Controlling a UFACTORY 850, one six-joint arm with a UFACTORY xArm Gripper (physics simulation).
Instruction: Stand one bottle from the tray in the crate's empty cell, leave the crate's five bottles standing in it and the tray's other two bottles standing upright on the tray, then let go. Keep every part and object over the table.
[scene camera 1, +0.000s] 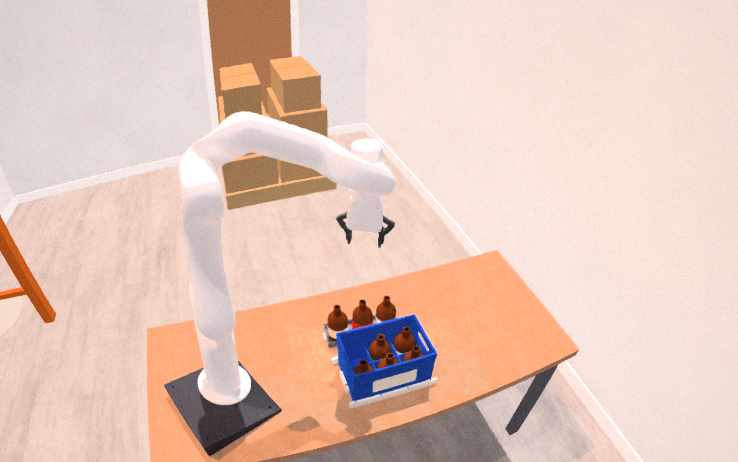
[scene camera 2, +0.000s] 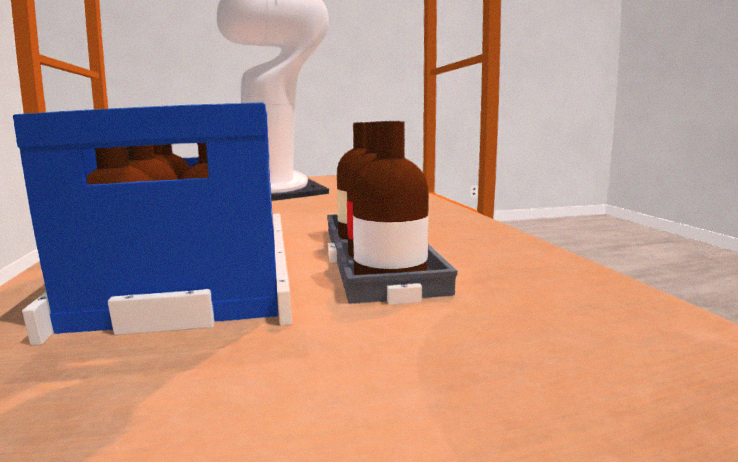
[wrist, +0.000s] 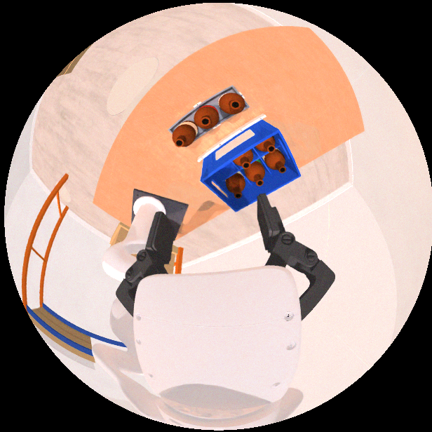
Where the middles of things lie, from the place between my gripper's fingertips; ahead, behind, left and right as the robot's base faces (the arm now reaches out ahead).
Now: hand 10 mm short of the red-label bottle (scene camera 2: 371, 127), 30 mm to the right of it and 360 mm above it. The rest, counted from my hand: white-label bottle (scene camera 2: 390, 194) (90 mm ahead, 10 mm to the left, 360 mm below).
